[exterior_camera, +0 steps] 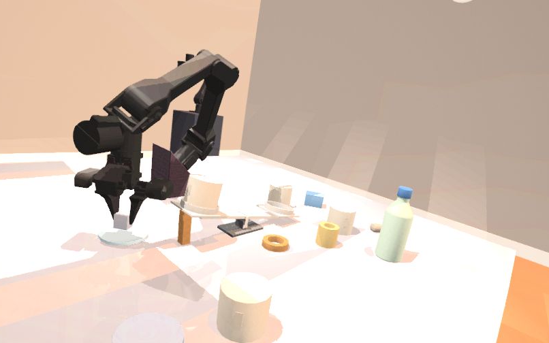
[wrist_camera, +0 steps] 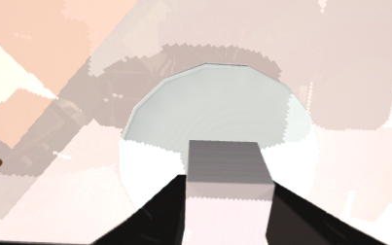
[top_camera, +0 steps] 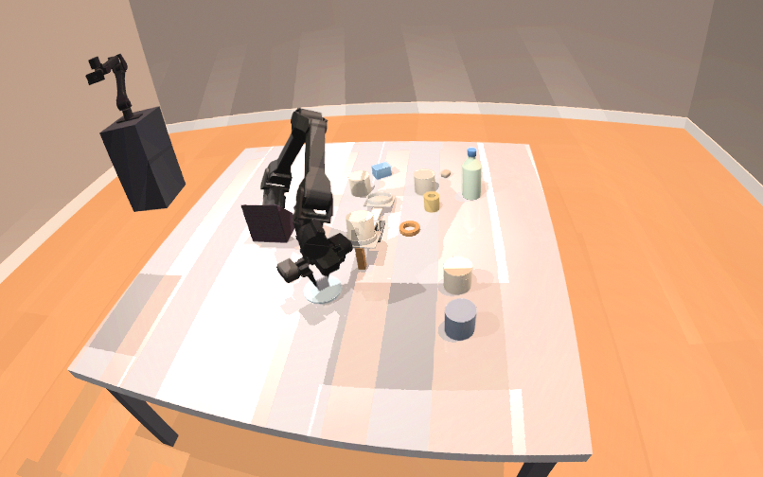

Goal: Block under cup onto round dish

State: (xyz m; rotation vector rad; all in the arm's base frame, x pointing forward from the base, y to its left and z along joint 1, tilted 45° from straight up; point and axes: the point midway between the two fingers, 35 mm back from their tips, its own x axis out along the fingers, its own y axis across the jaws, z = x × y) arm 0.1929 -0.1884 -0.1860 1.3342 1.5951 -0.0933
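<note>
My gripper tip is 1 cm below the grey block. From my gripper tip the other things lie so: round white dish 2 cm below; blue cylinder 35 cm ahead, 12 cm to the right, 1 cm above; orange post 10 cm ahead, 9 cm to the left, 1 cm above.
</note>
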